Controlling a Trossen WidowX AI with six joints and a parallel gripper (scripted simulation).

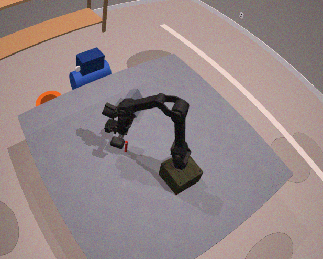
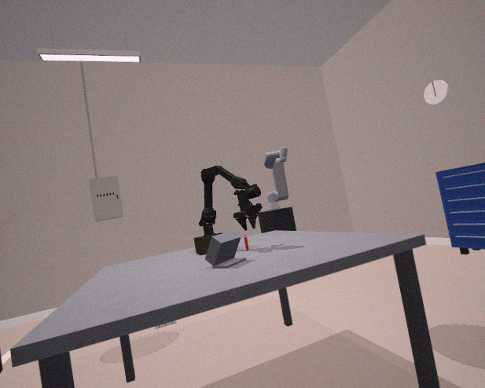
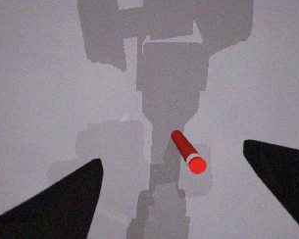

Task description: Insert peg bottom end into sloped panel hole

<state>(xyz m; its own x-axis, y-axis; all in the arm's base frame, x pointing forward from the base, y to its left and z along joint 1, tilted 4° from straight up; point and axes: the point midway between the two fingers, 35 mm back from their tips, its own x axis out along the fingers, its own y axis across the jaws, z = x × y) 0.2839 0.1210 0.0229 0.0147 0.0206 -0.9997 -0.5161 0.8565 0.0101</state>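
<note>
Right now my gripper tip is 10 mm past the peg, 30 mm to the left of it and 50 mm above it. Also, from my gripper tip: grey sloped panel 180 mm ahead, 250 mm to the right, 40 mm below.
</note>
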